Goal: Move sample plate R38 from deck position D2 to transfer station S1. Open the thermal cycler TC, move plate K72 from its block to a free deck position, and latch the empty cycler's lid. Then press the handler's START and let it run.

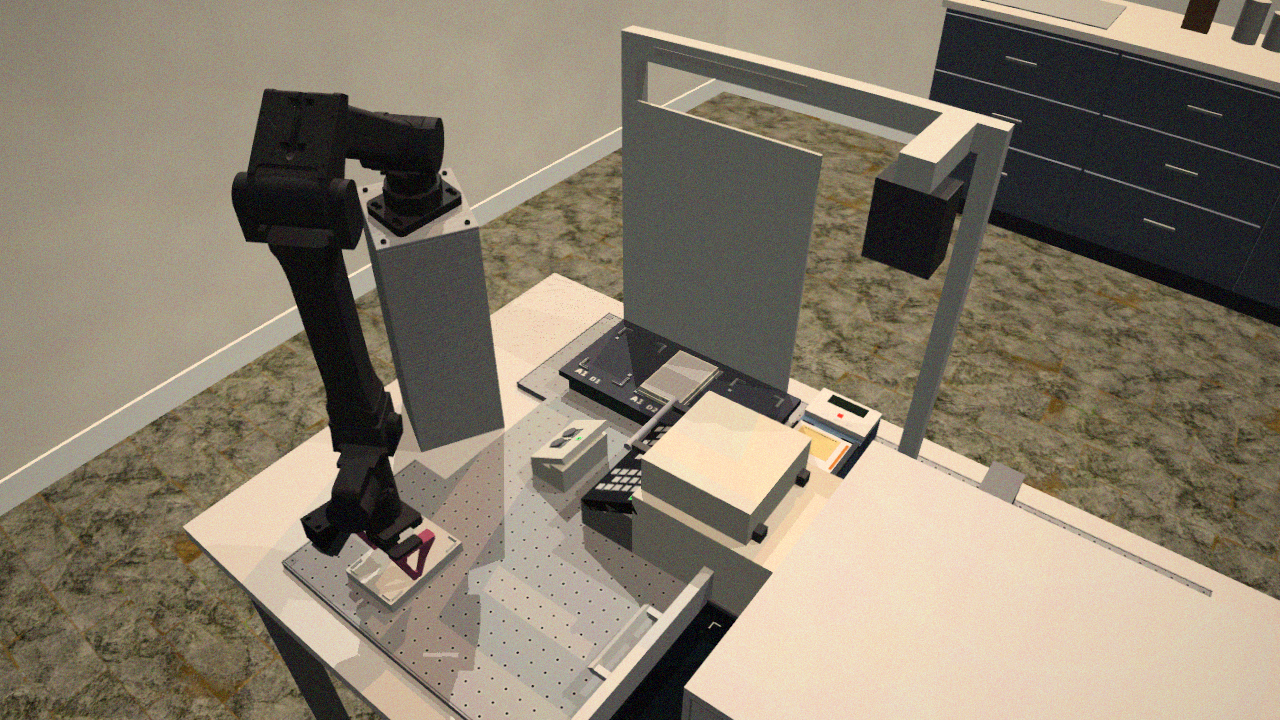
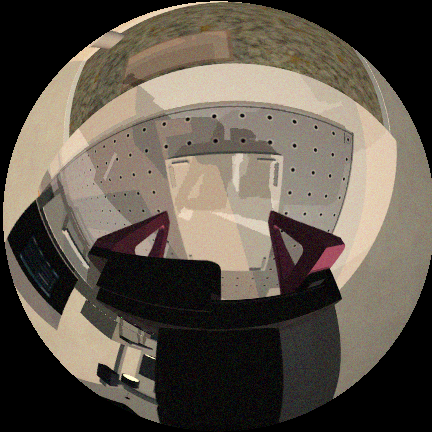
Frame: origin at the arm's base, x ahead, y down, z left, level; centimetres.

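Where they show: gripper, fingertip midpoint: point(image 1: 397, 562) point(image 2: 218, 216); arm's base, link origin: point(image 1: 415, 206).
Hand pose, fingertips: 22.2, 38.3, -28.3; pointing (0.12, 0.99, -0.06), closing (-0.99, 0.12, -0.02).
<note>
Things, the pixels of their top centre, and the offset from my fingertips, as dx, dy, dz. "*": a spot on its surface instead. Level surfaces: height alone.
- light plate, top centre: point(image 1: 679, 376) +7.3, -3.6, +56.4
- dark deck, surface height: dy -2.0
- beige box with a thick lid, surface spot: point(image 1: 729, 452) * +32.1, -17.4, +35.5
- small pale box, top centre: point(image 1: 569, 430) +3.7, -5.4, +32.8
- black keypad-like panel, surface spot: point(image 1: 617, 483) * +17.2, -5.7, +29.1
- device with an orange panel, top centre: point(image 1: 815, 446) +34.3, -2.5, +58.3
My gripper point(image 1: 391, 557) point(image 2: 218, 216) is open and empty, its maroon fingers low over a pale, low block point(image 1: 383, 582) point(image 2: 205, 235) with corner brackets; no plate shows on the block. A light plate point(image 1: 682, 374) lies at the position marked D2 on the dark deck point(image 1: 608, 351); its own label is unreadable. The position marked D1 shows no plate. The beige box with a thick lid point(image 1: 729, 452), apparently the cycler, has its lid down and a bar handle toward the deck. Its block and any plate inside are hidden. The START button cannot be made out.
A small pale box point(image 1: 570, 452) and a black keypad-like panel point(image 1: 617, 483) stand between arm and cycler. A device with an orange panel point(image 1: 823, 445) is behind it. A grey upright panel point(image 1: 716, 241) and frame point(image 1: 971, 268) rise behind. A large white-topped cabinet point(image 1: 975, 591) occupies the right foreground.
</note>
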